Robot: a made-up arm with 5 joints.
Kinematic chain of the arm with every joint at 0, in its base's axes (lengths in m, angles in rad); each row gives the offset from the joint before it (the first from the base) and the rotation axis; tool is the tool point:
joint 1: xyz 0 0 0.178 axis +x
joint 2: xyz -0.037 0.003 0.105 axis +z
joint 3: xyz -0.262 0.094 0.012 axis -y
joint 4: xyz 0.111 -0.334 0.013 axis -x
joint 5: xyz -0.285 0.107 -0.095 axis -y
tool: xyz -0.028 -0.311 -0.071
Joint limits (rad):
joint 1: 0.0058..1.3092
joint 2: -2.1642..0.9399
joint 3: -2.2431..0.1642
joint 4: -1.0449..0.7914
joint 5: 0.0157..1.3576
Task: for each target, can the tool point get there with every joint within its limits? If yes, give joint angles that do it. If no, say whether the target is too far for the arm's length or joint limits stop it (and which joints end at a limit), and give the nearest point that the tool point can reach.
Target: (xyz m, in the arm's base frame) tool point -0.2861 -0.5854 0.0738
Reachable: yes | joints 0.1693 0.5170 -0.3585 -0.2473 0.1445
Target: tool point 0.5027 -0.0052 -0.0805
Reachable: no: joint limits stop it (at a limit: joint 1, joint 2, joint 3, joint 4, joint 5) | nearest point 0.2660 -0.2624 -0.1636 | short by 0.359 m
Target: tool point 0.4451 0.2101 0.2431
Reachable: no: joint limits stop it (at a limit: joint 2, joint 4) | nearest point 0.0805 0.5057 0.3347 | short by 0.478 m
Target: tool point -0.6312 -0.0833 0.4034
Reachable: yes | joints 0.2260 -0.9225 -1.3358 0.4608 0.9226
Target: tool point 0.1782 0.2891 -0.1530
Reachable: no: joint limits stop it (at a limit: joint 1, joint 2, joint 3, joint 4) | nearest point 0.0207 0.4369 0.0233 | short by 0.279 m
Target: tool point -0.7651 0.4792 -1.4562
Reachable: no: too far | nearest point -0.3107 -0.0639 -0.3690 | short by 1.297 m
